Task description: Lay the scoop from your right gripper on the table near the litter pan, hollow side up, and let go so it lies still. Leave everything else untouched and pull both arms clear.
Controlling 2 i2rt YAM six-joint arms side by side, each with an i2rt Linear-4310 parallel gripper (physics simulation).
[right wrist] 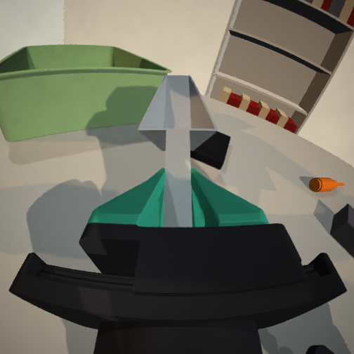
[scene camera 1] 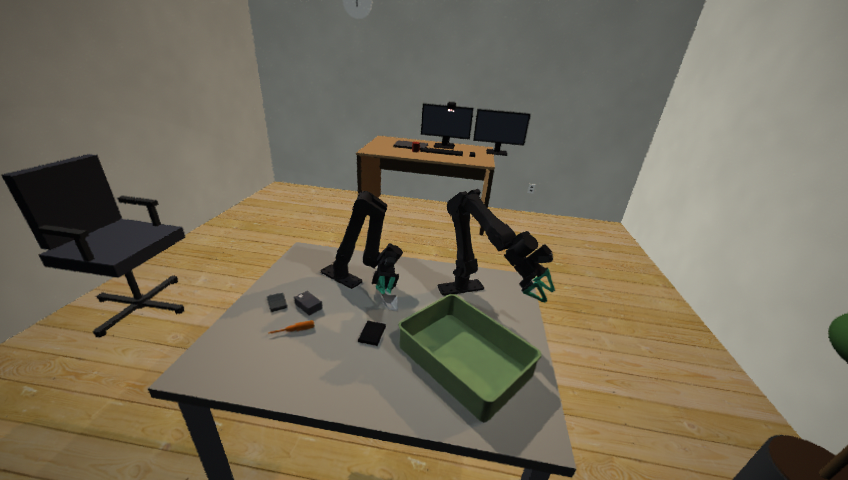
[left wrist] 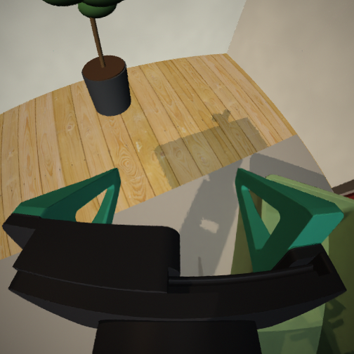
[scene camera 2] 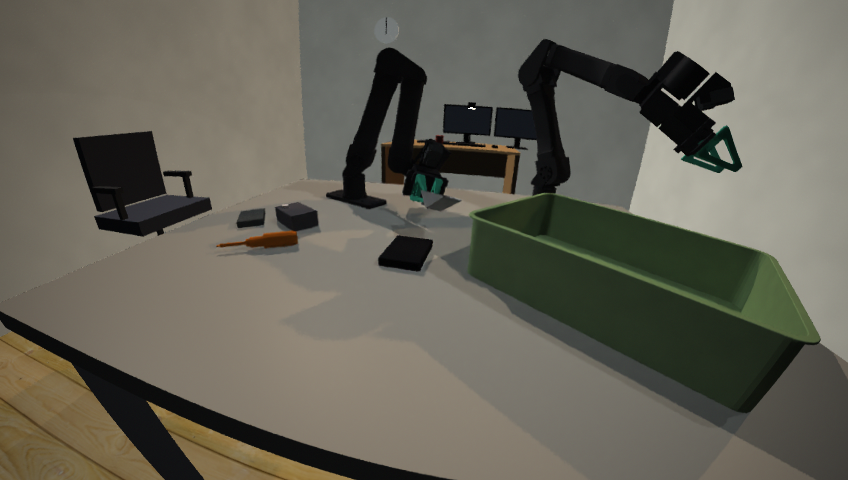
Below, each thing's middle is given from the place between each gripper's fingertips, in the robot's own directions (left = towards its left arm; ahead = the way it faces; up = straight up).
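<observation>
Counting from my left hand, I see the green litter pan (scene camera 2: pixel 721 318) 150 mm below, 130 mm ahead and 280 mm to the right. The grey scoop (right wrist: pixel 177 120) is 130 mm below my left hand, 60 mm behind it and 560 mm to the right of it, whereas the dark box (scene camera 2: pixel 295 216) sits 180 mm below that left hand, 60 mm behind it and 880 mm to the right. As for the orange screwdriver (scene camera 2: pixel 278 239), it is 190 mm below my left hand, 70 mm ahead of it and 890 mm to the right of it. My right gripper is now 2 cm below the grey scoop, 5 cm short of it and 2 cm to the right of it. From my right hand, the green litter pan is 1 cm below, 23 cm ahead and 30 cm to the left; the dark box is 4 cm below, 4 cm ahead and 30 cm to the right; and the orange screwdriver is 4 cm below, 18 cm ahead and 31 cm to the right.
</observation>
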